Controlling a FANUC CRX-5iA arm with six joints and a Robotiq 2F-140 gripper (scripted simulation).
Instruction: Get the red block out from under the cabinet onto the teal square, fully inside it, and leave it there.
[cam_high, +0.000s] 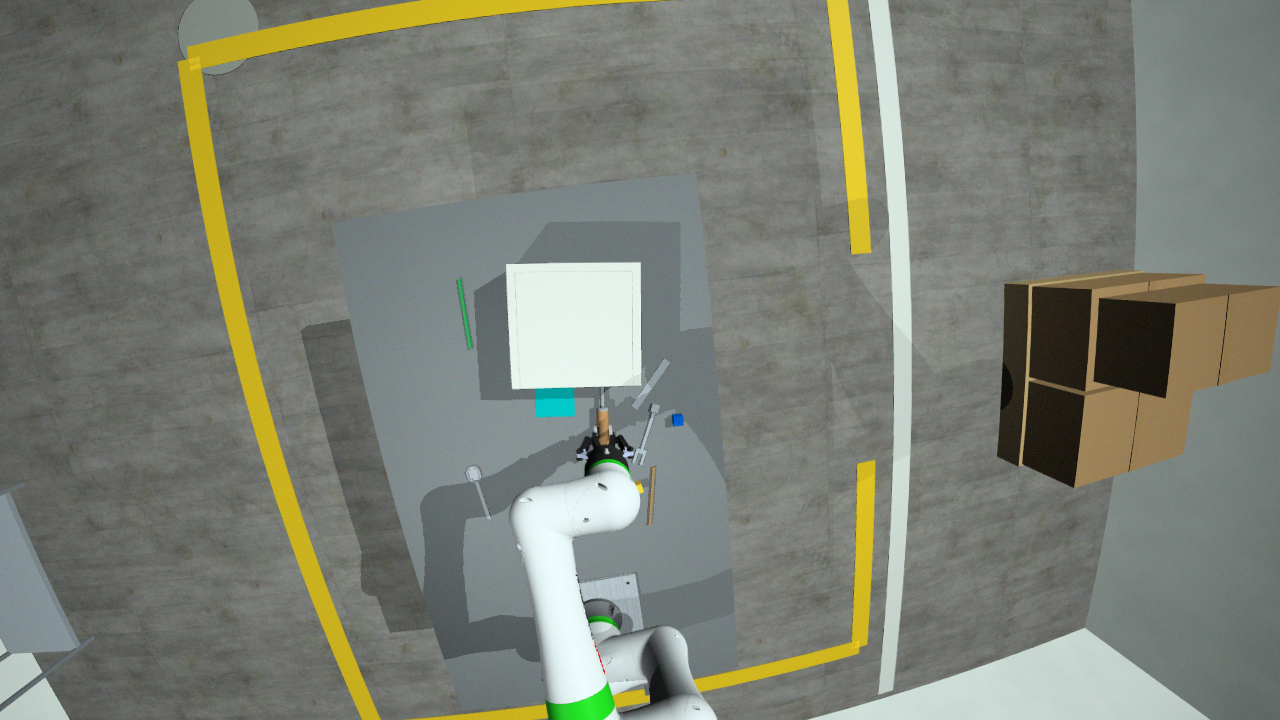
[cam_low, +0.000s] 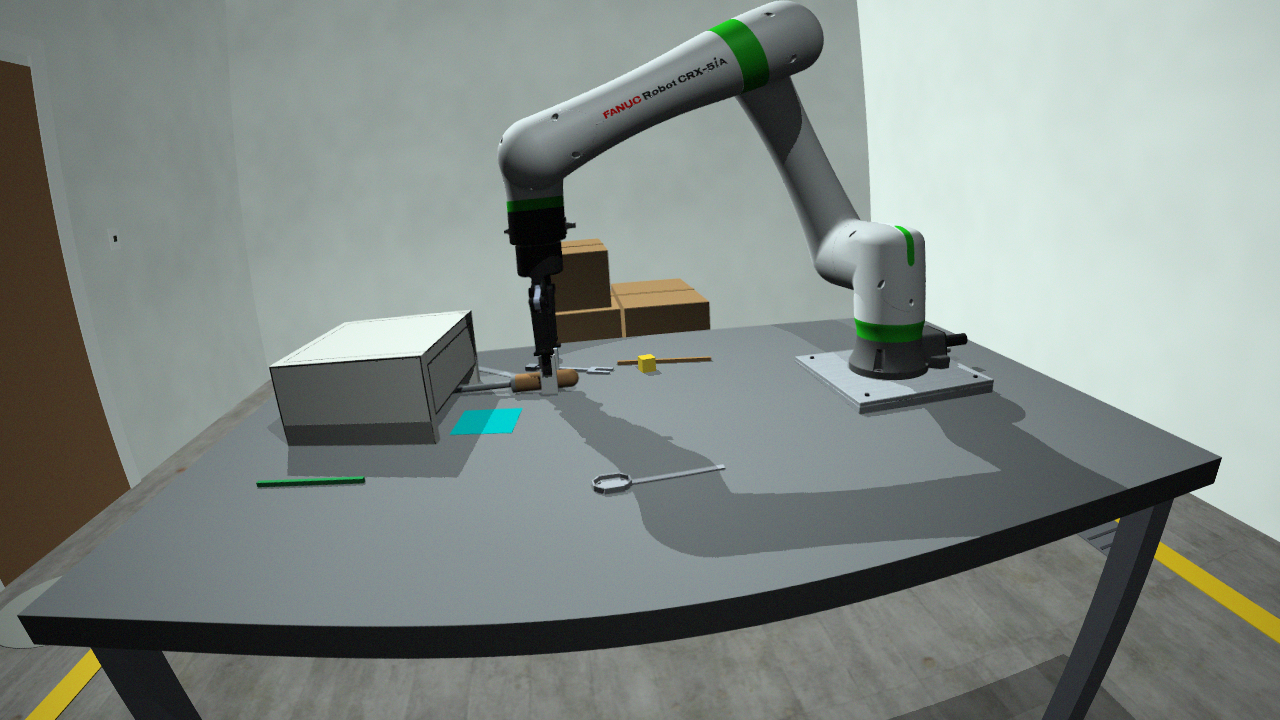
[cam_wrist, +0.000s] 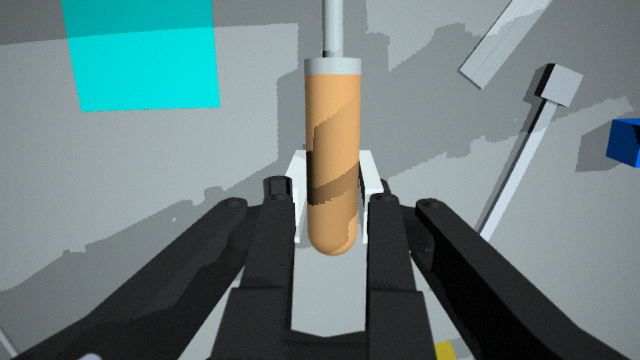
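Now: the teal square 100 mm ahead of my hand, 110 mm to the left of it and 40 mm below it. Round my hand: fork wrench 30 mm behind, 110 mm to the right, 30 mm below; long grey hook tool 140 mm ahead, 20 mm to the left, 20 mm below; grey bar 100 mm ahead, 140 mm to the right, 40 mm below.
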